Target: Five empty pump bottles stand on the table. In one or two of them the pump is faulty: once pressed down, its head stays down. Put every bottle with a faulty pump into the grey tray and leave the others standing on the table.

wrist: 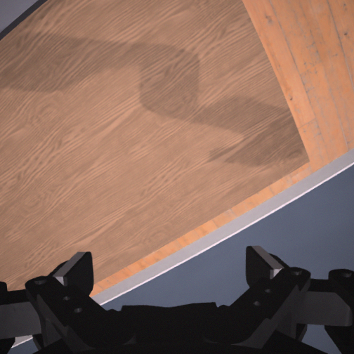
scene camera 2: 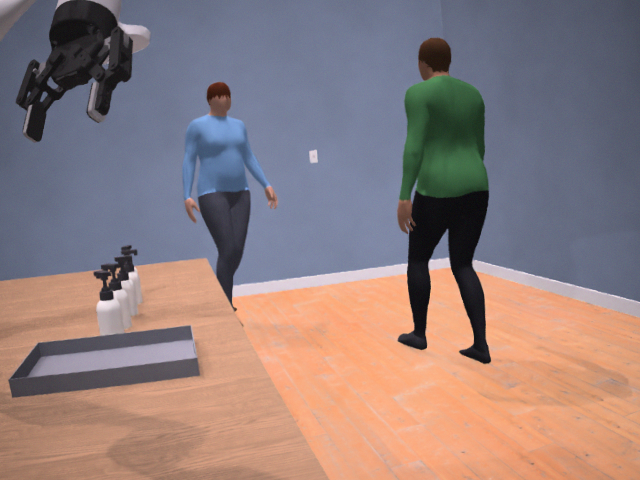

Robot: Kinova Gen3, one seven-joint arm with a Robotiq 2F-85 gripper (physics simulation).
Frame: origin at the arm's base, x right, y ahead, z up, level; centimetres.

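Seen in the pictures: gripper, fingertip midpoint: [scene camera 2: 61,129].
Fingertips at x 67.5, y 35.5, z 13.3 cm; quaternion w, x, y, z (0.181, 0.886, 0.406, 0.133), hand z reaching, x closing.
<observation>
Offsets run from my fingertips to a thing's top centre. Level surfaces: height alone.
White pump bottles with black pump heads stand upright in a close row behind the tray in the scene view. The nearest bottle {dx -49.6, dy +3.0, dz -22.5 cm} [scene camera 2: 110,316] shows most fully, with its head raised on a stem. The bottles behind it overlap, so their exact number and some head heights are hard to tell. The grey tray {dx -32.7, dy +1.8, dz -33.5 cm} [scene camera 2: 108,379] [wrist: 9,11] lies in front of the row; no bottle shows in it in the scene view, and a corner of it shows in the wrist view. My gripper [scene camera 2: 64,128] [wrist: 169,266] is open and empty, high above the table. No bottle shows in the wrist view.
The wooden table {dz -36.5 cm} [scene camera 2: 232,423] [wrist: 100,150] has its side edge to the right of the tray. A person in a blue top [scene camera 2: 222,155] stands beyond the table. A person in a green top [scene camera 2: 447,139] stands on the floor to the right. Blue walls stand behind them.
</observation>
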